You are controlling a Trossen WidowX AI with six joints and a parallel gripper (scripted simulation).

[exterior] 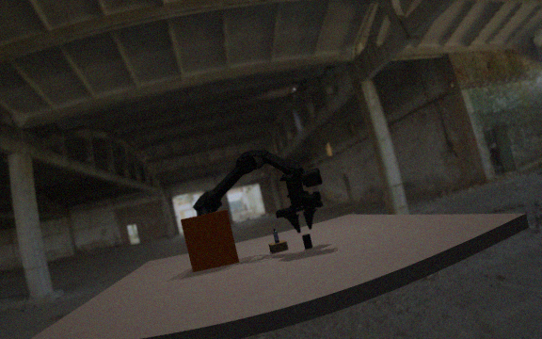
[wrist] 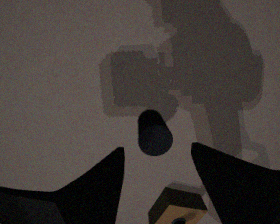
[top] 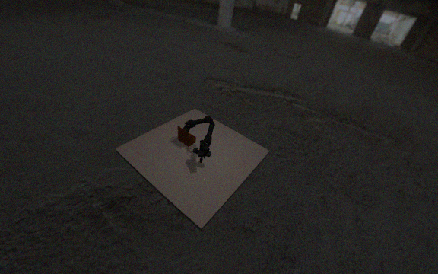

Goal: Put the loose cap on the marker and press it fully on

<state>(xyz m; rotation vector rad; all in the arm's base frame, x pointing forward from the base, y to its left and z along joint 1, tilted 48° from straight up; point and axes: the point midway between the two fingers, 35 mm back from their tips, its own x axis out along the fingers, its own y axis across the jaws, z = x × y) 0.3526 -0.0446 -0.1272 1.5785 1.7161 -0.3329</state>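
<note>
Right now my gripper tip is 40 mm above the dark cap. Also, from my gripper tip: tan holder block: 90 mm behind, 130 mm to the left, 50 mm below.
</note>
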